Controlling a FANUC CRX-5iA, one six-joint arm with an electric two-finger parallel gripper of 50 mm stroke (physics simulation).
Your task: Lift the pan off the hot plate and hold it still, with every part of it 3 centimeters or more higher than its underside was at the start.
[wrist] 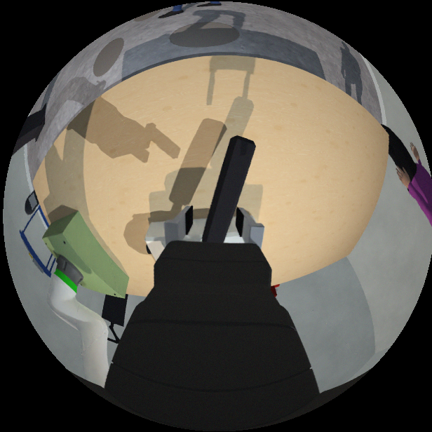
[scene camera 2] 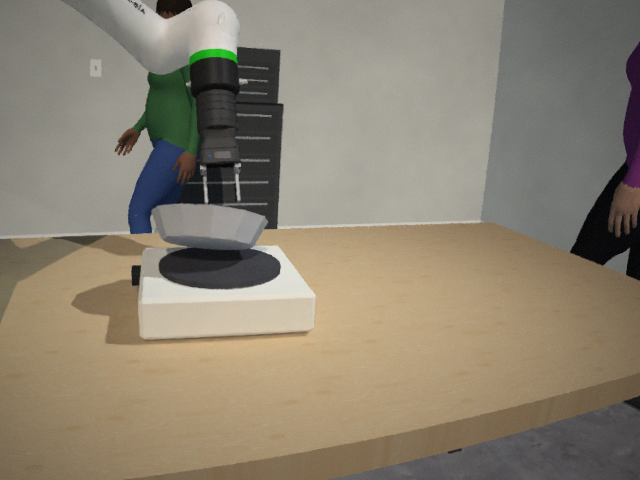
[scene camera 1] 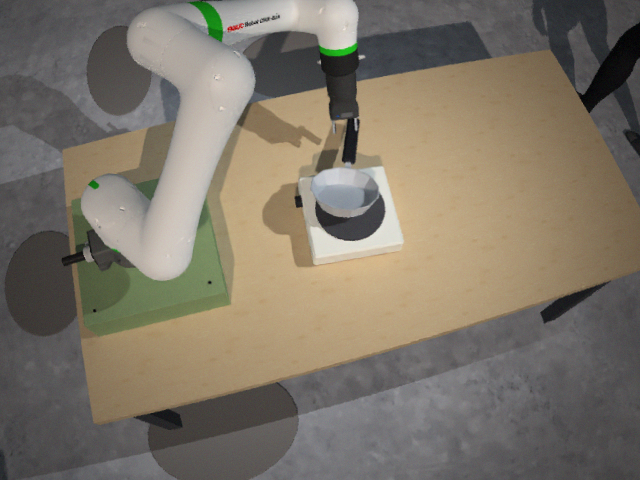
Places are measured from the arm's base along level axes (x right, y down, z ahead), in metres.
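Pixels of known places: gripper, fingertip midpoint: (scene camera 2: 222, 202) (scene camera 1: 344, 130).
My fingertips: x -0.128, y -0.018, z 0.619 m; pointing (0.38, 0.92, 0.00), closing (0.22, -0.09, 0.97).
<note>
Ahead of a thing's pixels: the offset from my fingertips to its top centre. "spot": to the spot under its first point. Level surfaces: height alone.
The grey pan (scene camera 1: 345, 192) (scene camera 2: 209, 225) is tilted on the white hot plate {dx +0.203, dy +0.049, dz -0.066 m} (scene camera 1: 321, 249) (scene camera 2: 227, 316) (wrist: 154, 232), its rim on the side away from the handle raised. Its underside is near the back part of the dark disc {spot: dx +0.265, dy +0.049, dz -0.078 m} (scene camera 1: 351, 229) (scene camera 2: 219, 273); whether it touches is unclear. The black handle {dx +0.006, dy +0.022, dz +0.020 m} (scene camera 1: 349, 144) (wrist: 232, 175) points to the back and is hidden behind the bowl in scene camera 2. My gripper (scene camera 1: 345, 129) (scene camera 2: 222, 200) (wrist: 214, 215) is open, fingers pointing down. In the wrist view the handle crosses the gap between the fingers, without visible grip; its height relative to the tips is unclear.
The wooden table {dy +0.122 m} (scene camera 1: 491, 196) (scene camera 2: 439, 320) (wrist: 310, 165) carries the hot plate, whose black knob {dx +0.126, dy +0.071, dz -0.176 m} (scene camera 1: 298, 201) (scene camera 2: 135, 275) sticks out on the left. The green arm base (scene camera 1: 155, 302) (wrist: 90, 255) stands at the left. A person in green (scene camera 2: 170, 111) and a dark cabinet (scene camera 2: 261, 129) are behind.
</note>
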